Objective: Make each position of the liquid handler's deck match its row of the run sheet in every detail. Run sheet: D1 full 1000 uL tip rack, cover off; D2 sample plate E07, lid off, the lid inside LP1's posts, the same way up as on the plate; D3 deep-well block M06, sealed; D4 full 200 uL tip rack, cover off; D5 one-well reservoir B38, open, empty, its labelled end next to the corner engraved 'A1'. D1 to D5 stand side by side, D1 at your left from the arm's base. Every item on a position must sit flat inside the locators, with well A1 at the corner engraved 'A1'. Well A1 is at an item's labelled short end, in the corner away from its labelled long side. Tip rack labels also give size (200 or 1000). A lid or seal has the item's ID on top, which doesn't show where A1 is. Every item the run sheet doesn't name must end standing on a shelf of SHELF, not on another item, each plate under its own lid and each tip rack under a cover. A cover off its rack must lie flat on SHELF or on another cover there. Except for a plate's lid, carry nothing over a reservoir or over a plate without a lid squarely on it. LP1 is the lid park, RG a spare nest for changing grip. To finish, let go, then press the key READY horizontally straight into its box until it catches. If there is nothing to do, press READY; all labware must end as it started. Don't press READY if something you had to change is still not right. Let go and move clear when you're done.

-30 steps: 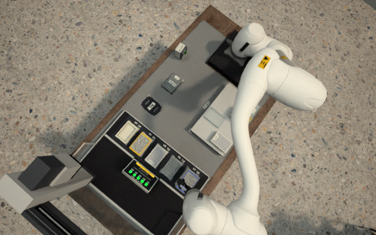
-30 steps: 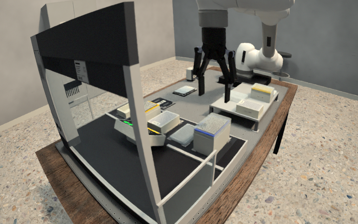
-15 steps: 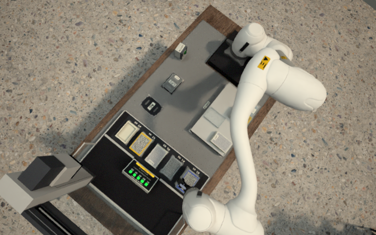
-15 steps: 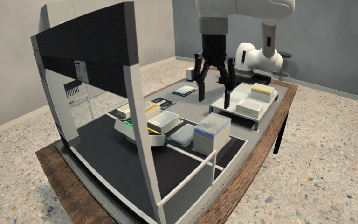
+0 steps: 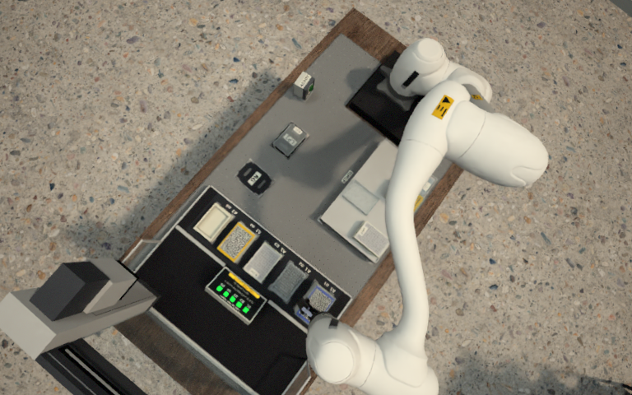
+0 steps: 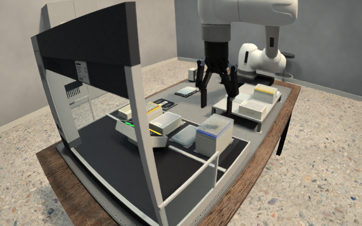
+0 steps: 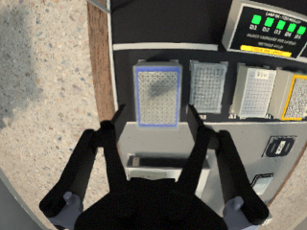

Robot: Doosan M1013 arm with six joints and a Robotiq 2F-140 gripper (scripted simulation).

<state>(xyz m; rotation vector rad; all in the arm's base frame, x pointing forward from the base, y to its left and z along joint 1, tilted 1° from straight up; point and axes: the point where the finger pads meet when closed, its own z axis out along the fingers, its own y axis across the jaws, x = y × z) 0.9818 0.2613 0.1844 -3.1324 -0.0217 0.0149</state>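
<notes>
Now: hand 110 mm above the blue-rimmed tip rack, 10 mm to the left of it and 10 mm past it. From my hand the other things lie so: clear plate (170 mm below, 120 mm to the right); yellow-rimmed tip rack (380 mm to the right, 140 mm below); handler's frame post (390 mm ahead, 110 mm to the left, 30 mm above).
</notes>
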